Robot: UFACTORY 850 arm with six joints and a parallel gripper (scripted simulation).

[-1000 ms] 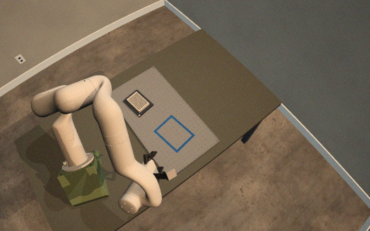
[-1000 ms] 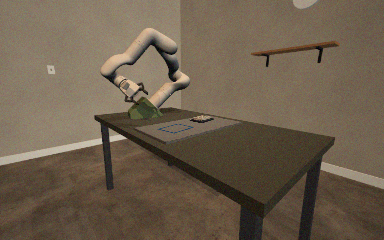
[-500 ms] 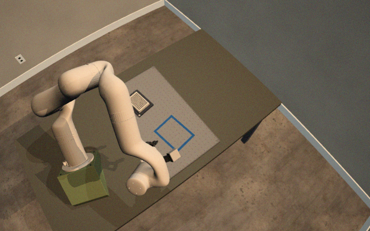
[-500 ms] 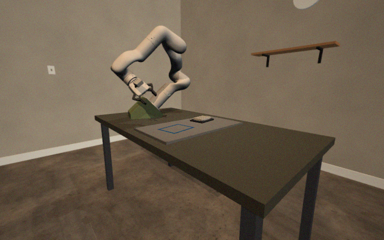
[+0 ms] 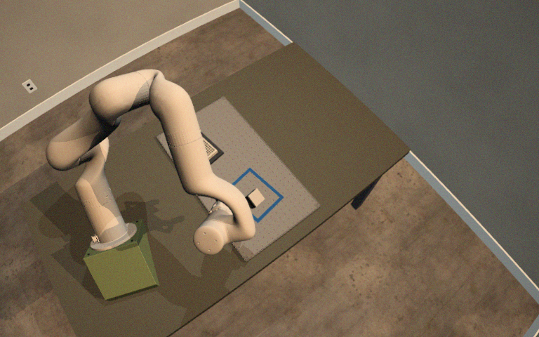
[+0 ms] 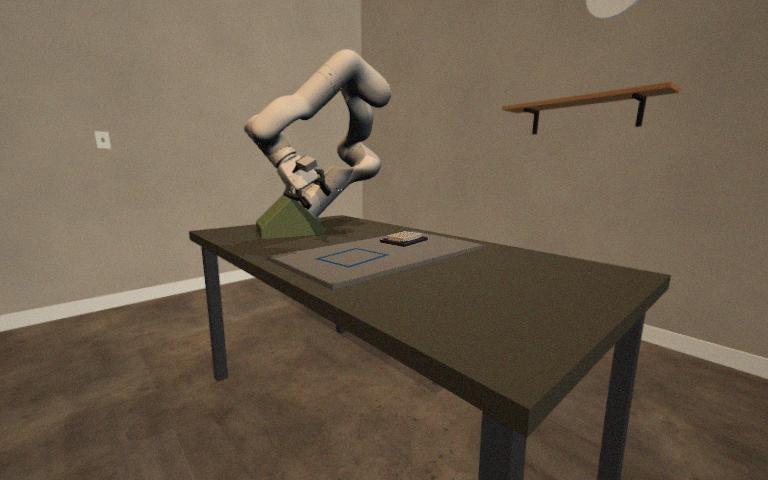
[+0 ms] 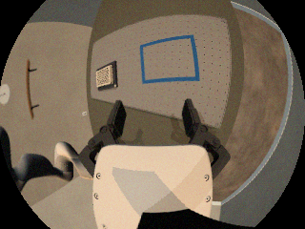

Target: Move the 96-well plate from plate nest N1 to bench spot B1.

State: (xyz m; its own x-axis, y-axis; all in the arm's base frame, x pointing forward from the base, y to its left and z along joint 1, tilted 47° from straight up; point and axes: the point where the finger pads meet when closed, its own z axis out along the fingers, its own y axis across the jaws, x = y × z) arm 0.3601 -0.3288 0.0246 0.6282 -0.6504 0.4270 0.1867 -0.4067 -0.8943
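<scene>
My hand is 350 mm to the right of the cream 96-well plate, 160 mm above it and 80 mm short of it. Round my hand: dark plate nest (350 mm to the left, 180 mm below, 80 mm ahead).
</scene>
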